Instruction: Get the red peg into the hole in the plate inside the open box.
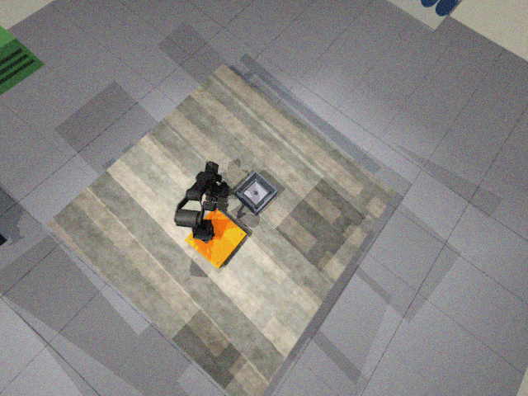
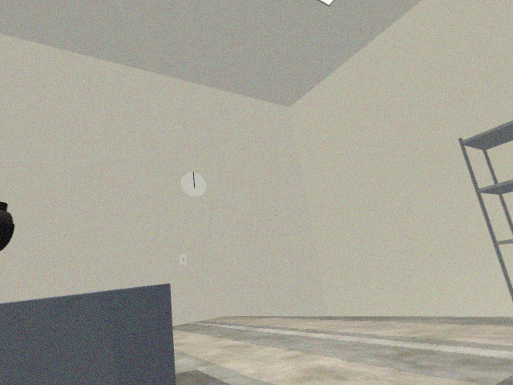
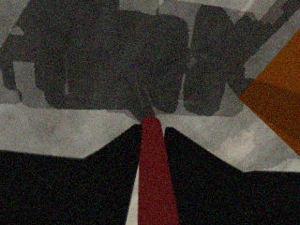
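The pale plate is 16 cm ahead of my gripper tip, 15 cm to the right of it and 2 cm above it. From my gripper tip the other things lie so: grey box 16 cm ahead, 15 cm to the right; red peg 2 cm above.
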